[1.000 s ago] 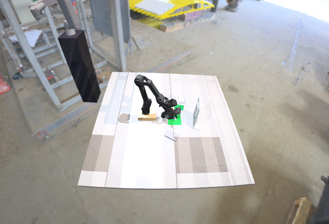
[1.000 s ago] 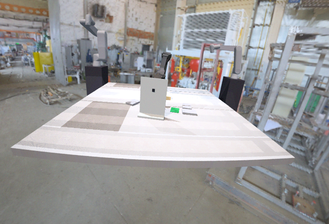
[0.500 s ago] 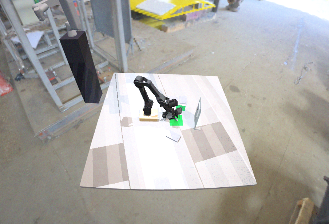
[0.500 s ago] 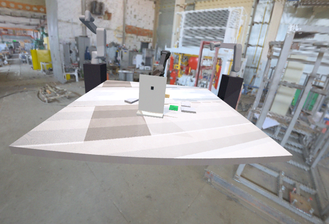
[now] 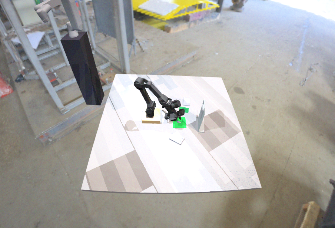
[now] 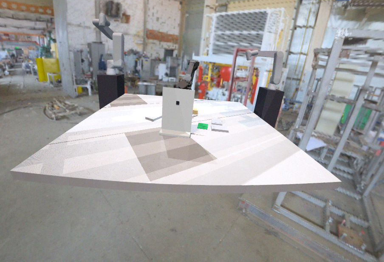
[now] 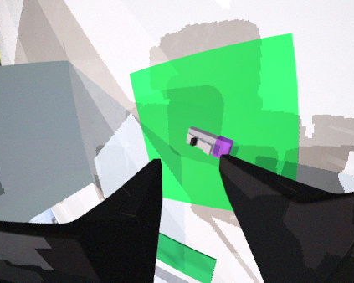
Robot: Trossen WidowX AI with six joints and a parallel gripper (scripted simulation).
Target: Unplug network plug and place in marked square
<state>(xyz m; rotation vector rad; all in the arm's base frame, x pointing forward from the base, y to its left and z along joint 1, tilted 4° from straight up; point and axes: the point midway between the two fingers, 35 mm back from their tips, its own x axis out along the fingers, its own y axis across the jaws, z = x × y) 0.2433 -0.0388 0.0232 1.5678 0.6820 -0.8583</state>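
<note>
My gripper tip is 30 mm above the purple plug. Also, from my gripper tip: green marked square (40 mm below, 10 mm ahead); white upright panel (190 mm ahead, 80 mm above, 20 mm to the right).
</note>
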